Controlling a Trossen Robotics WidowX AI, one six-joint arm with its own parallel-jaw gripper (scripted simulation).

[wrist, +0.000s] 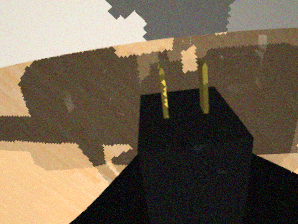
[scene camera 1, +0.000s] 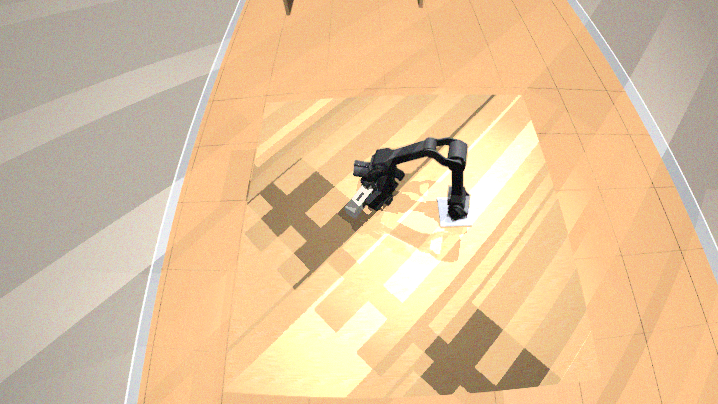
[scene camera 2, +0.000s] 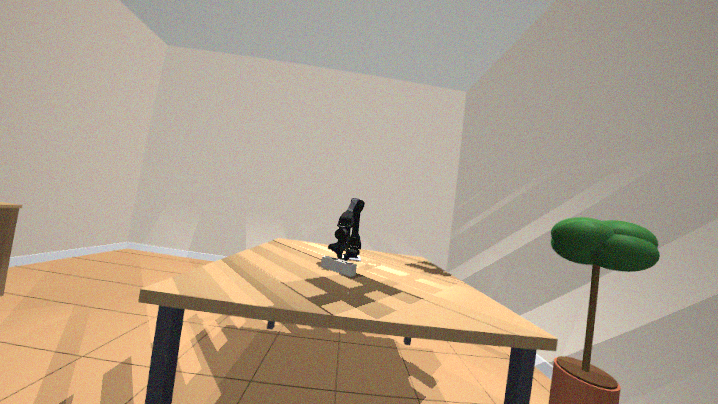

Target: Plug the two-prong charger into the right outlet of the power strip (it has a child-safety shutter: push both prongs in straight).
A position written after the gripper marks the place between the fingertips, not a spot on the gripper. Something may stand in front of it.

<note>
The gripper point(scene camera 1: 386, 199) carries a black two-prong charger point(wrist: 195, 153).
The gripper also shows in the wrist view point(wrist: 184, 158).
</note>
